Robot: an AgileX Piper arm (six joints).
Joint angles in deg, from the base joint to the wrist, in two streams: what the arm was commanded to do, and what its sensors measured. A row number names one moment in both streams.
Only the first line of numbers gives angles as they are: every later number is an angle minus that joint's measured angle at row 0.
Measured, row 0: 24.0, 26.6, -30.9, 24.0, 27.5, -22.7
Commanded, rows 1 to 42: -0.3, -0.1, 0.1, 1.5, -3.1, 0.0; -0.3, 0.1, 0.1, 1.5, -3.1, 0.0; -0.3, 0.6, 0.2, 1.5, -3.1, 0.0; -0.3, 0.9, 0.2, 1.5, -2.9, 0.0; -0.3, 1.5, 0.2, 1.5, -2.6, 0.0; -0.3, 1.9, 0.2, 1.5, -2.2, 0.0; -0.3, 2.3, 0.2, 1.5, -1.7, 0.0; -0.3, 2.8, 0.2, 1.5, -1.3, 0.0; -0.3, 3.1, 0.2, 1.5, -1.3, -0.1; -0.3, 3.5, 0.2, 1.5, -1.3, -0.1; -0.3, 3.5, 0.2, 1.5, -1.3, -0.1; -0.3, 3.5, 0.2, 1.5, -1.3, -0.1; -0.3, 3.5, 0.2, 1.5, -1.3, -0.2; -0.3, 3.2, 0.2, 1.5, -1.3, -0.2; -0.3, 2.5, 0.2, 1.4, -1.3, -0.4; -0.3, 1.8, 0.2, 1.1, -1.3, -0.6; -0.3, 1.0, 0.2, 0.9, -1.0, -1.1; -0.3, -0.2, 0.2, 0.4, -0.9, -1.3; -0.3, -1.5, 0.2, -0.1, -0.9, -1.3; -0.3, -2.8, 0.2, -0.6, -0.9, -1.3; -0.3, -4.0, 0.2, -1.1, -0.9, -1.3; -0.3, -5.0, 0.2, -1.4, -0.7, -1.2; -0.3, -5.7, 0.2, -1.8, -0.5, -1.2; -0.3, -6.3, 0.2, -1.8, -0.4, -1.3; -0.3, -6.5, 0.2, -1.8, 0.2, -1.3; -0.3, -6.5, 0.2, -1.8, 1.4, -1.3; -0.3, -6.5, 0.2, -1.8, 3.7, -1.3; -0.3, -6.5, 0.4, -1.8, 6.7, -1.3; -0.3, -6.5, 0.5, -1.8, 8.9, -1.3; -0.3, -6.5, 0.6, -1.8, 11.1, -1.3; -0.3, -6.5, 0.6, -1.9, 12.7, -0.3; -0.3, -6.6, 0.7, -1.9, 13.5, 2.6; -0.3, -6.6, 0.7, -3.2, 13.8, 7.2; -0.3, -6.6, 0.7, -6.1, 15.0, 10.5; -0.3, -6.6, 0.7, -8.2, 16.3, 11.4; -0.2, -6.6, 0.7, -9.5, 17.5, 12.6; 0.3, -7.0, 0.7, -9.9, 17.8, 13.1; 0.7, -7.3, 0.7, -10.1, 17.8, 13.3; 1.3, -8.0, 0.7, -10.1, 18.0, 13.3; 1.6, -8.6, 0.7, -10.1, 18.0, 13.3; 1.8, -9.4, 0.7, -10.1, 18.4, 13.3; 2.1, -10.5, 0.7, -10.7, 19.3, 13.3
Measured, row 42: 1.0, -7.7, 0.4, -9.2, 17.8, 12.4
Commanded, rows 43 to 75: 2.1, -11.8, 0.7, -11.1, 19.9, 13.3; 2.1, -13.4, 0.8, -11.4, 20.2, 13.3; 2.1, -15.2, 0.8, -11.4, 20.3, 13.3; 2.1, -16.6, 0.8, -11.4, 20.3, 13.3; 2.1, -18.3, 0.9, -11.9, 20.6, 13.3; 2.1, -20.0, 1.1, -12.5, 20.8, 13.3; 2.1, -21.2, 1.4, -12.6, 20.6, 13.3; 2.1, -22.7, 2.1, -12.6, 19.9, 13.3; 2.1, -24.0, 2.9, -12.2, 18.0, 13.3; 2.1, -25.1, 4.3, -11.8, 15.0, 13.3; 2.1, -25.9, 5.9, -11.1, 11.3, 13.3; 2.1, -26.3, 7.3, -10.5, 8.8, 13.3; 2.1, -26.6, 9.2, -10.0, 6.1, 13.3; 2.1, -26.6, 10.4, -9.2, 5.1, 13.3; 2.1, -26.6, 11.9, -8.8, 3.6, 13.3; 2.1, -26.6, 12.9, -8.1, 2.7, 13.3; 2.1, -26.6, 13.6, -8.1, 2.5, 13.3; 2.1, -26.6, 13.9, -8.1, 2.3, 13.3; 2.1, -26.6, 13.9, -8.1, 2.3, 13.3; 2.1, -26.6, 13.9, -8.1, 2.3, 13.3; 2.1, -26.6, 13.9, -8.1, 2.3, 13.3; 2.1, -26.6, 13.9, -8.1, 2.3, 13.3; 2.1, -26.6, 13.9, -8.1, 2.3, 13.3; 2.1, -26.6, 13.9, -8.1, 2.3, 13.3; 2.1, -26.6, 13.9, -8.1, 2.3, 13.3; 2.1, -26.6, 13.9, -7.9, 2.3, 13.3; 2.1, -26.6, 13.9, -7.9, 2.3, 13.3; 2.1, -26.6, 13.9, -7.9, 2.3, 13.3; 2.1, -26.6, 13.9, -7.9, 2.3, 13.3; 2.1, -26.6, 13.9, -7.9, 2.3, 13.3; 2.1, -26.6, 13.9, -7.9, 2.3, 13.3; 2.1, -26.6, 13.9, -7.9, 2.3, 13.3; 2.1, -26.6, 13.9, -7.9, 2.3, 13.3
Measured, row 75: 1.9, -26.3, 13.6, -8.3, 3.1, 13.3
